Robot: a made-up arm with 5 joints.
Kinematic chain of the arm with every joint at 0, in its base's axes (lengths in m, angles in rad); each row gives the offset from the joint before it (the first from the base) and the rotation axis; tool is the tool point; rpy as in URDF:
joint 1: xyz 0.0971 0 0.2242 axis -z
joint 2: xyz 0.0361 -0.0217 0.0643 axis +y
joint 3: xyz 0.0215 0 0.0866 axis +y
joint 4: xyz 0.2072 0 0.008 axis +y
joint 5: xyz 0.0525 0.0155 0 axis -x
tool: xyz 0 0 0 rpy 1.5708 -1.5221 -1.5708
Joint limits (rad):
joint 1: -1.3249..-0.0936
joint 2: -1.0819..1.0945
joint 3: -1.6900..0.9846
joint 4: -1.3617..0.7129
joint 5: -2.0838..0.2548
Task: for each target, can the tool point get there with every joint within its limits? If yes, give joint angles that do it. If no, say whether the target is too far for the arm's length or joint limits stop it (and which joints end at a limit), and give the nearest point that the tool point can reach.
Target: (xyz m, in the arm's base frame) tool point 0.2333 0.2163 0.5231
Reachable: yes | joints -1.0329 -0.1890 -0.4027 0.1330 -1.1122
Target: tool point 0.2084 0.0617 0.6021
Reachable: yes | joints -0.5551 -0.4819 -0.7041 0.5345 -1.2913
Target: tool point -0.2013 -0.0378 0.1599
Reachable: no: joint limits stop it (at a limit: joint 2, joint 3, joint 4) | nearest point -0.1560 -0.0321 0.3716 | short by 0.217 m
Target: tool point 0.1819 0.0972 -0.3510
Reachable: no: too far | nearest point 0.1795 0.0945 0.0493 | short by 0.400 m
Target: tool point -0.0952 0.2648 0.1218
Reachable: no: joint limits stop it (at a limit: joint 1) | nearest point 0.1542 0.2022 0.1218 | short by 0.257 m
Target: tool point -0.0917 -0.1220 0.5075
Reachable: yes | joints -0.5462 -0.8960 -1.4819 -0.5611 -1.3264
